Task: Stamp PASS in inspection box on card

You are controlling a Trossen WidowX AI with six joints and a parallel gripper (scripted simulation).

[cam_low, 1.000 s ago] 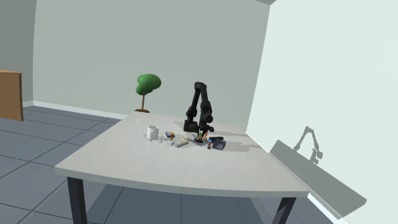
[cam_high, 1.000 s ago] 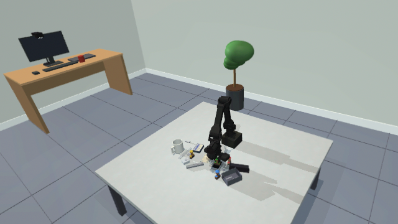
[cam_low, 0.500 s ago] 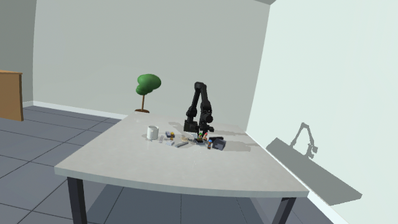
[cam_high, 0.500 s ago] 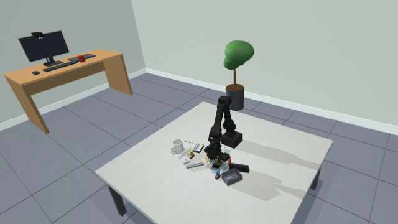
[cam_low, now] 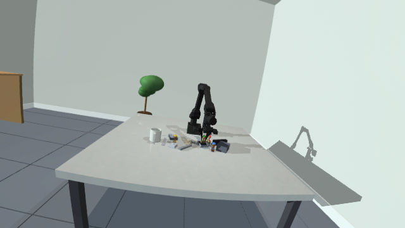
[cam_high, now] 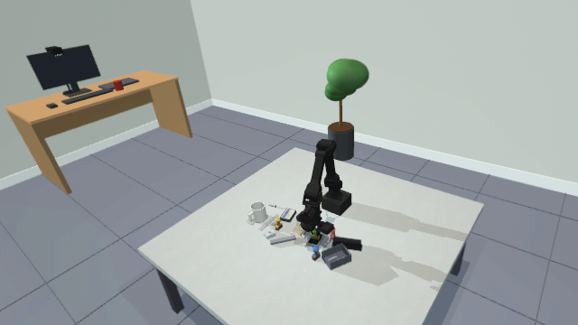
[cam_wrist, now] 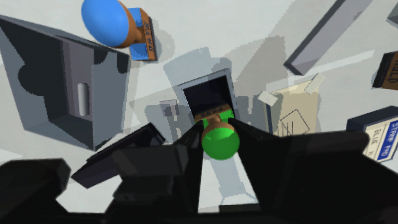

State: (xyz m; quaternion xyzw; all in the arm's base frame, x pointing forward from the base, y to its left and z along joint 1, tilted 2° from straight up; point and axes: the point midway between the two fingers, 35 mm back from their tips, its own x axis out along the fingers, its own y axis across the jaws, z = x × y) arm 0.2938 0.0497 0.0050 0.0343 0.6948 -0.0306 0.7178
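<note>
Now: the ink pad 30 mm below my gripper tip. The rest, counted from my gripper tip: red-knobbed stamp 60 mm behind, 60 mm to the left, 20 mm below; card 40 mm behind, 110 mm to the right, 40 mm below; blue-knobbed stamp 100 mm ahead, 60 mm to the left, 20 mm below.
</note>
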